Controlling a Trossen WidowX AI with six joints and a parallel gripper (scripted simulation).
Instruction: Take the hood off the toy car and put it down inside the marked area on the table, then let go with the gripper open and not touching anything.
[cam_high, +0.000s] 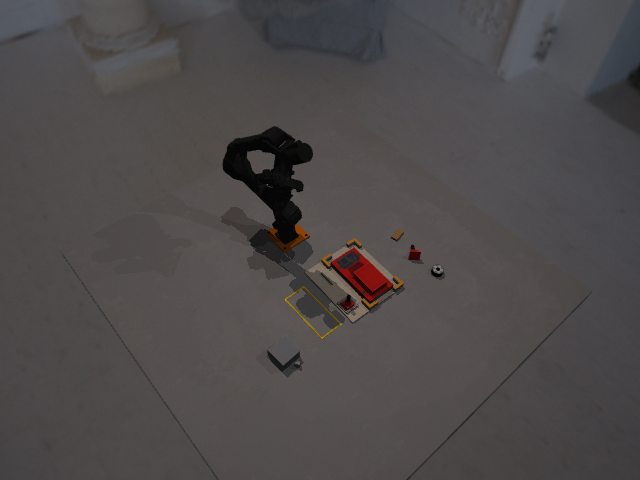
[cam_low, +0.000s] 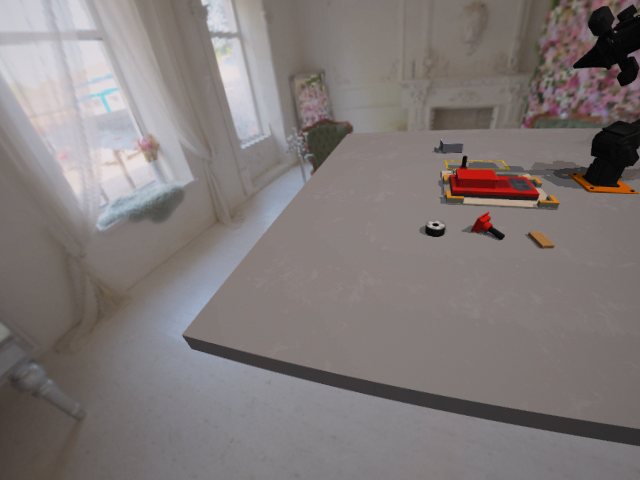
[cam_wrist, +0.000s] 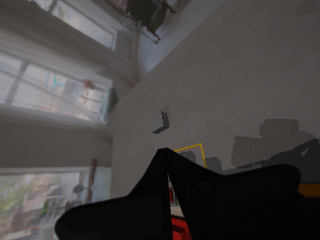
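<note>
Now: gripper tip 240 mm short of the red hood, 190 mm to the right of it and 240 mm above it. Also, from my gripper tip: wooden piece: 150 mm ahead, 420 mm to the left, 280 mm below; black-and-white wheel: 350 mm ahead, 410 mm to the left, 270 mm below.
</note>
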